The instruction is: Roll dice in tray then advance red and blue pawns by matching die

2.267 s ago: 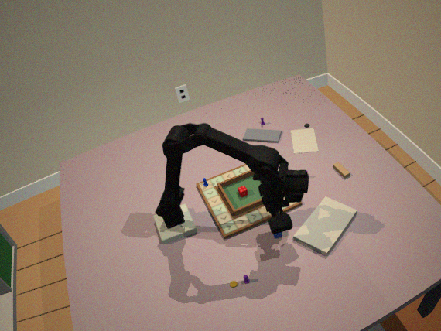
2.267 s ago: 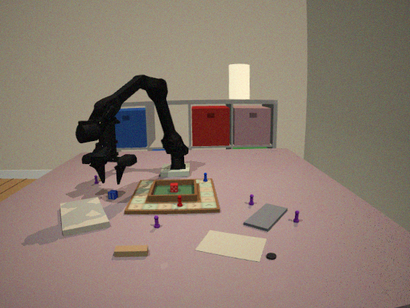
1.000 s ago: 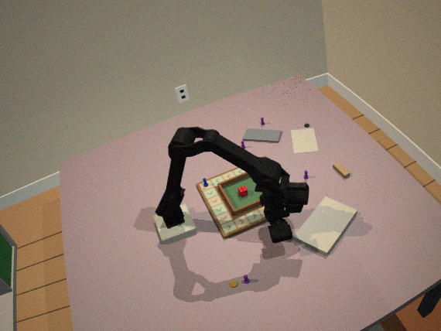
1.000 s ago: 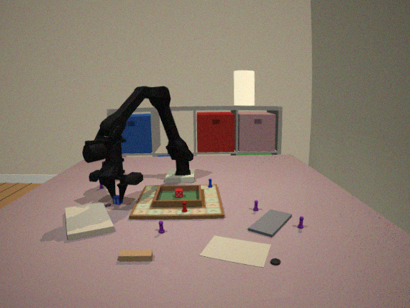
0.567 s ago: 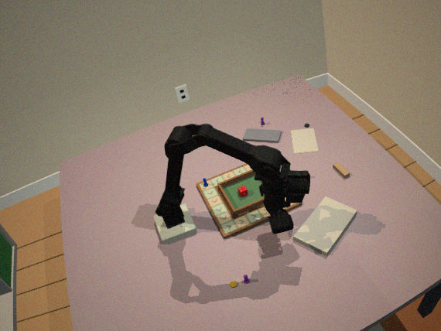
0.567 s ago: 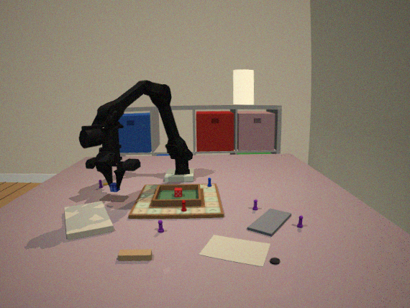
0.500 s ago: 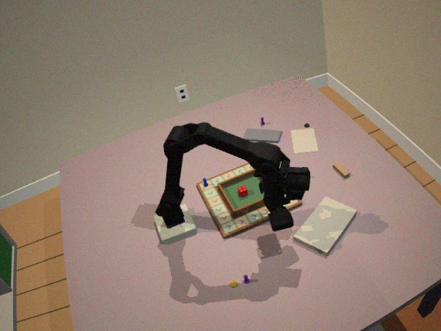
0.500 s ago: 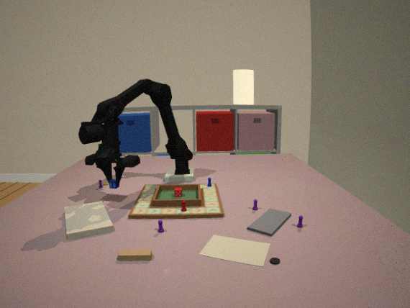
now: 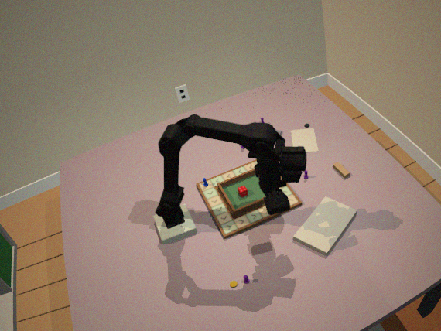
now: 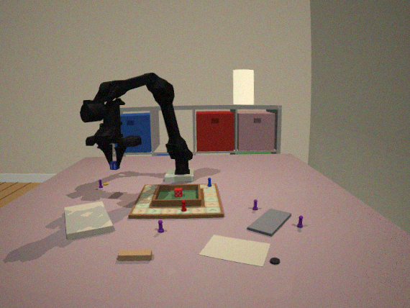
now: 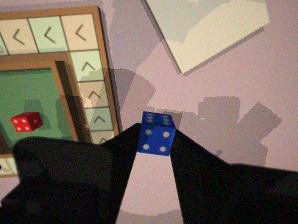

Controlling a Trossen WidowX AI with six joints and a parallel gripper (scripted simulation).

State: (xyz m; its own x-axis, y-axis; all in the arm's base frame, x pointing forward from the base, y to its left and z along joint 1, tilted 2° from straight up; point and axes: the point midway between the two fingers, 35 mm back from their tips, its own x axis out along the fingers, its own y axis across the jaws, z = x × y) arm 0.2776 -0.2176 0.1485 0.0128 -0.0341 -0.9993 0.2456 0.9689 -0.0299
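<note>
Right now my gripper tip is 100 mm short of the red pawn, 230 mm to the right of it and 100 mm above it. The rest, counted from my gripper tip: red die: 20 mm behind, 210 mm to the left, 110 mm below; then blue die: right at my gripper tip; then white slab: 150 mm ahead, 60 mm to the right, 120 mm below.
</note>
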